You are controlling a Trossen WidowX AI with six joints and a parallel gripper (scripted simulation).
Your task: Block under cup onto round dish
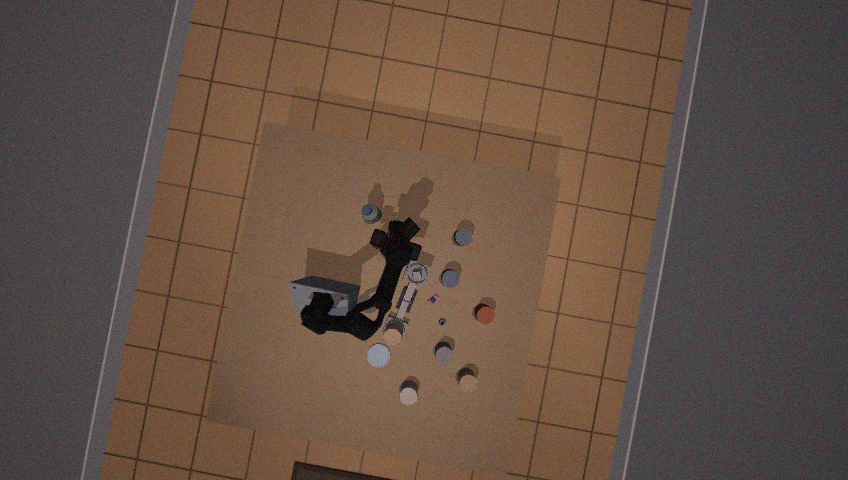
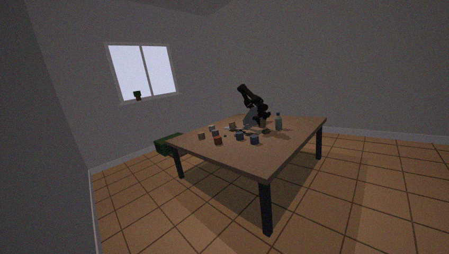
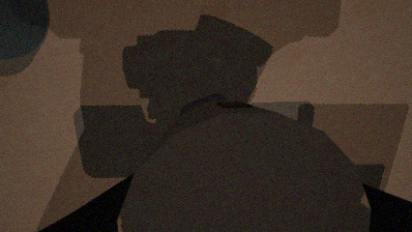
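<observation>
Right now the grey lump is 1 cm behind my gripper tip, 1 cm to the left of it and 7 cm below it. Also, from my gripper tip: balance: 6 cm ahead, 23 cm to the right, 4 cm below; then bottle: 12 cm behind, 11 cm to the left, 4 cm above; then round dish: 3 cm behind, 48 cm to the right, 7 cm below.
</observation>
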